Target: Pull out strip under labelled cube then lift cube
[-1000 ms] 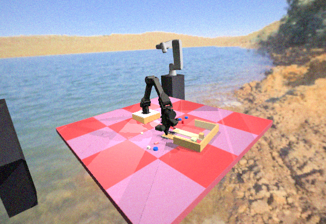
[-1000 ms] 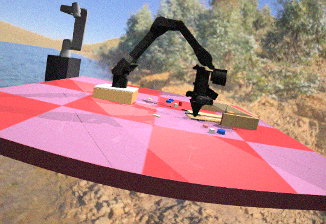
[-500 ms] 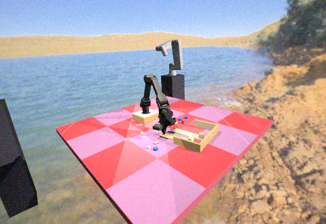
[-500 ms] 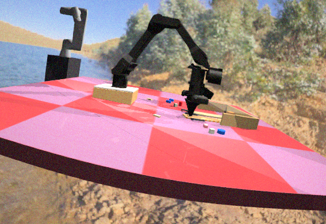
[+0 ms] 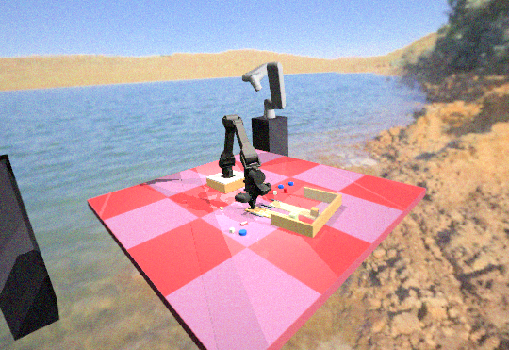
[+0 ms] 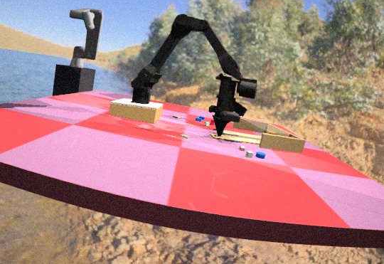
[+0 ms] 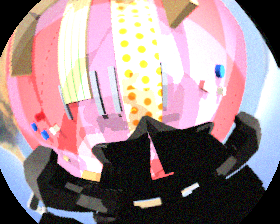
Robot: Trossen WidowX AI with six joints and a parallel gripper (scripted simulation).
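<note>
Right now my gripper tip is 20 cm short of the labelled cube, 6 cm to the right of it and 1 cm below it. Round my gripper tip: pink block (11 cm to the right, 8 cm ahead).
</note>
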